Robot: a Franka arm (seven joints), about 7 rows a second.
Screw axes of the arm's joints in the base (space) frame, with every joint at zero. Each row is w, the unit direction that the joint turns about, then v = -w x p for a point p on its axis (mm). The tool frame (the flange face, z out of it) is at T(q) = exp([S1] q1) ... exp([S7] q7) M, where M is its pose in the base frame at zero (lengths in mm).
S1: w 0 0 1 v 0 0 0
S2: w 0 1 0 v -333 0 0
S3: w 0 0 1 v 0 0 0
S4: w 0 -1 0 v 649 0 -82.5
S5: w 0 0 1 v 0 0 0
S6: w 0 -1 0 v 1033 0 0
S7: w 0 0 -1 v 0 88 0
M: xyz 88 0 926 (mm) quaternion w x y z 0 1 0 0
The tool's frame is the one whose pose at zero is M.
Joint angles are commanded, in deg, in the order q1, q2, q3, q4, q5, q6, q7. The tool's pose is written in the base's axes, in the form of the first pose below.
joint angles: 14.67, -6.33, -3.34, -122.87, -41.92, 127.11, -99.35
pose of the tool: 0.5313, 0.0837, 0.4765, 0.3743, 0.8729, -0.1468, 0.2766
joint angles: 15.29, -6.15, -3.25, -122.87, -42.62, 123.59, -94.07
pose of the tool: 0.5274, 0.0838, 0.4706, 0.4136, 0.8537, -0.1618, 0.2719
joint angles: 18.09, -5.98, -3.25, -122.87, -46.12, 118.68, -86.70
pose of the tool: 0.5195, 0.0985, 0.4654, 0.4409, 0.8290, -0.1897, 0.2871
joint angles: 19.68, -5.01, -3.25, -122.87, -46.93, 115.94, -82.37
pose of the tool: 0.5162, 0.1077, 0.4545, 0.4605, 0.8144, -0.2045, 0.2879
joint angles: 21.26, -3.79, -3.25, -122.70, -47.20, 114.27, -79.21
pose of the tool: 0.5143, 0.1195, 0.4436, 0.4713, 0.8060, -0.2130, 0.2879
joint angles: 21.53, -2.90, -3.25, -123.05, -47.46, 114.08, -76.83
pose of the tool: 0.5140, 0.1216, 0.4327, 0.4819, 0.7988, -0.2166, 0.2877
